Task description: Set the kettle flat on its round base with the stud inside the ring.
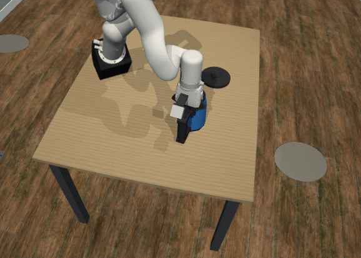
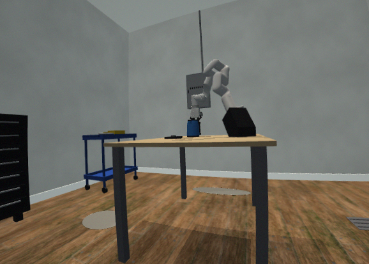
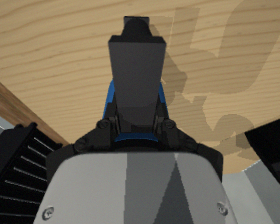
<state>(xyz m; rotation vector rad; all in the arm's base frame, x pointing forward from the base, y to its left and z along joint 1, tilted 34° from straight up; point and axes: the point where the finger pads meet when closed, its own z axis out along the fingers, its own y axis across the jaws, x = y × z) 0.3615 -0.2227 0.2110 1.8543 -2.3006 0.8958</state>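
The blue kettle is 10 mm ahead of my hand, 30 mm to the left of it and 50 mm below it. Round my hand: round black base: 130 mm ahead, 360 mm to the left, 130 mm below.
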